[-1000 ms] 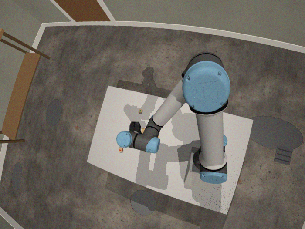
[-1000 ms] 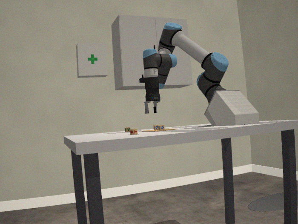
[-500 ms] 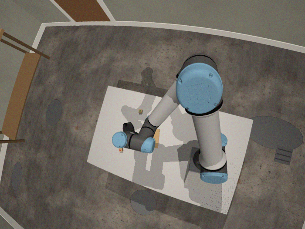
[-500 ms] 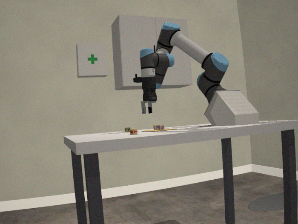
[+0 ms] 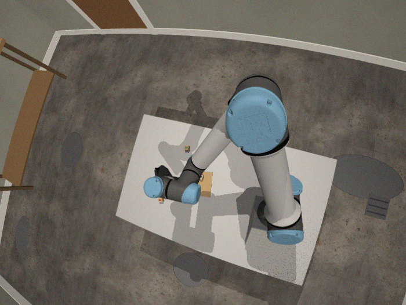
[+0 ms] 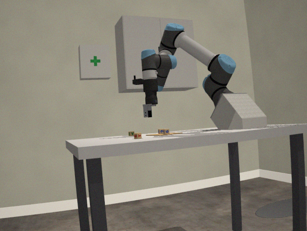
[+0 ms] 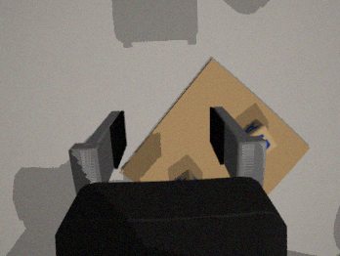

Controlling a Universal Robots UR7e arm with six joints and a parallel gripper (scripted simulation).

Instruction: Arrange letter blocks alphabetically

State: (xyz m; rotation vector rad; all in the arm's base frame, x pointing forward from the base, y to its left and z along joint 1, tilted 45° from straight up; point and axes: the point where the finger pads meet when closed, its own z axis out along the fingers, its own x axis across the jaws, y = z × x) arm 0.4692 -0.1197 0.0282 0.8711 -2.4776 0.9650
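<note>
My gripper is now 140 mm to the right of the red-marked block, 140 mm short of it and 100 mm above it. Also, from my hand: tan mat 110 mm below, 80 mm behind, 20 mm to the left.
</note>
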